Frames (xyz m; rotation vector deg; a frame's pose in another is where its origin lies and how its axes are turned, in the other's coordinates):
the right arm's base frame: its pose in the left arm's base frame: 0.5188 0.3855 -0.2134 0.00 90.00 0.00
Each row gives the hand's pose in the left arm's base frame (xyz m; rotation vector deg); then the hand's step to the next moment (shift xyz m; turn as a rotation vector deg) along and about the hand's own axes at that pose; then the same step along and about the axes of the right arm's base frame.
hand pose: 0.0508 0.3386 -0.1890 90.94 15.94 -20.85
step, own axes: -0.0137 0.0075 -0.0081 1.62 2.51 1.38
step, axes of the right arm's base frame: -0.0125 0.0083 -0.0091 -1.62 -1.58 2.39
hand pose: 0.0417 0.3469 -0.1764 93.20 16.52 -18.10
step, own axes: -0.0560 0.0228 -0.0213 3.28 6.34 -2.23
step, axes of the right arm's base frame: -0.0435 0.0196 -0.0429 -4.81 1.72 5.47
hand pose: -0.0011 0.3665 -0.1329 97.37 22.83 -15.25
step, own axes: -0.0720 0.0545 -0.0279 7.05 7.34 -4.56
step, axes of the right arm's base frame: -0.0823 0.0122 -0.0448 -4.61 4.30 9.20
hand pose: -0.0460 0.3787 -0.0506 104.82 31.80 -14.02
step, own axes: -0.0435 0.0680 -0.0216 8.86 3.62 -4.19
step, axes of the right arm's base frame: -0.0830 -0.0067 -0.0068 -0.58 5.29 8.99
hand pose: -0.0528 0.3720 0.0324 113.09 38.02 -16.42
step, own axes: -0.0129 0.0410 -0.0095 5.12 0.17 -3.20
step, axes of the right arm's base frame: -0.0411 -0.0106 0.0118 0.72 4.42 4.05
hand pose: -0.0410 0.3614 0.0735 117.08 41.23 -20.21
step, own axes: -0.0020 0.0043 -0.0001 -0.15 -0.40 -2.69
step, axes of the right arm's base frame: -0.0039 -0.0024 0.0011 -1.27 2.37 -0.44
